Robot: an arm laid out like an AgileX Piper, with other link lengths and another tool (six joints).
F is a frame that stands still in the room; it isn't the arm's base.
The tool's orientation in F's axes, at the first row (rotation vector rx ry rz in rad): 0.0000 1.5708 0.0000
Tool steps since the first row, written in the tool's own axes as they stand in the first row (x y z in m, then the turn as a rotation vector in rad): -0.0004 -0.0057 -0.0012 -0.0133 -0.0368 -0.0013; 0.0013 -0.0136 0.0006 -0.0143 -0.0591 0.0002; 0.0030 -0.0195 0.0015 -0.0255 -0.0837 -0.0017; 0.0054 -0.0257 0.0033 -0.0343 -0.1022 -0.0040; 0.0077 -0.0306 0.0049 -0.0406 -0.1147 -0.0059; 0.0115 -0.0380 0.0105 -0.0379 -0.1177 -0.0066; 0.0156 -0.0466 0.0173 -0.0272 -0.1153 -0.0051; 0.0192 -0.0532 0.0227 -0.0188 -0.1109 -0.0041; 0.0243 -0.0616 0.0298 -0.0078 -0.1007 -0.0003; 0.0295 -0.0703 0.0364 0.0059 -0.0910 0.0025; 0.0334 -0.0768 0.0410 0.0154 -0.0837 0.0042
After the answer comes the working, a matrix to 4 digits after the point.
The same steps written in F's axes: -0.0012 -0.0057 0.0004 -0.0013 -0.0368 0.0133; 0.0006 -0.0136 -0.0013 0.0002 -0.0591 0.0143; 0.0015 -0.0195 -0.0030 -0.0017 -0.0837 0.0255; 0.0033 -0.0257 -0.0054 -0.0040 -0.1022 0.0343; 0.0049 -0.0306 -0.0077 -0.0059 -0.1147 0.0406; 0.0105 -0.0380 -0.0115 -0.0066 -0.1177 0.0379; 0.0173 -0.0466 -0.0156 -0.0051 -0.1153 0.0272; 0.0227 -0.0532 -0.0192 -0.0041 -0.1109 0.0188; 0.0298 -0.0616 -0.0243 -0.0003 -0.1007 0.0078; 0.0364 -0.0703 -0.0295 0.0025 -0.0910 -0.0059; 0.0410 -0.0768 -0.0334 0.0042 -0.0837 -0.0154
The tool's axes in the first row as the columns of a matrix, in F's axes (rounded; the answer above uses it unrounded):
0.0000 0.0000 1.0000
0.0000 1.0000 0.0000
-1.0000 0.0000 0.0000

